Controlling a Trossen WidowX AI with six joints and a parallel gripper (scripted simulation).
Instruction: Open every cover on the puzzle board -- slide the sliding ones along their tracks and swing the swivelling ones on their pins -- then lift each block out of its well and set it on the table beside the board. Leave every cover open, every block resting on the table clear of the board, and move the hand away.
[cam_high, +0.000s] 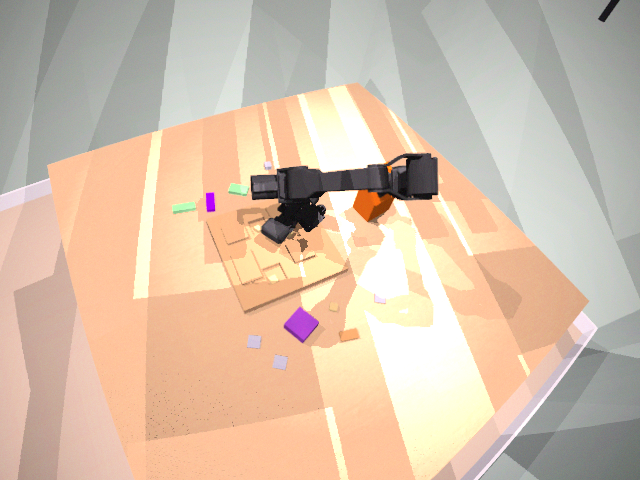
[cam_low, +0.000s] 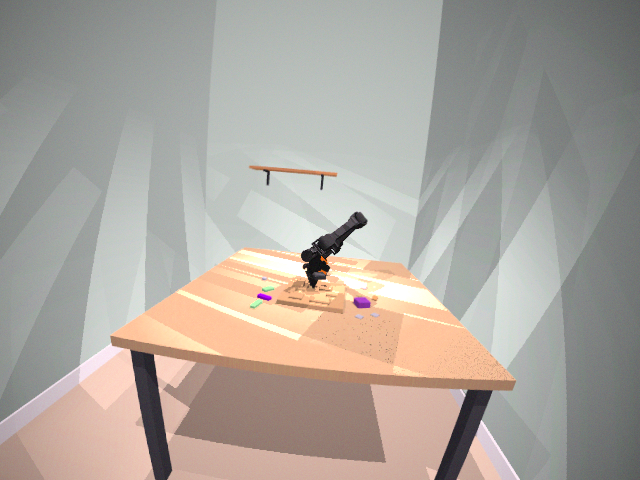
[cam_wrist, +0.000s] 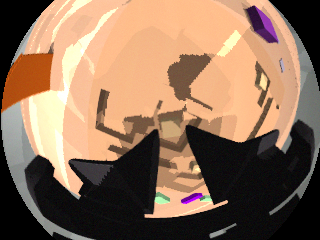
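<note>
Right now my gripper tip is 6 cm short of the tan puzzle board and 1 cm to the left of it. Round my gripper tip: orange block (32 cm to the left, 7 cm ahead, 2 cm below); purple block (23 cm to the right, 12 cm ahead, 2 cm below); mint-green block (25 cm to the right, 19 cm ahead, 2 cm below).
</note>
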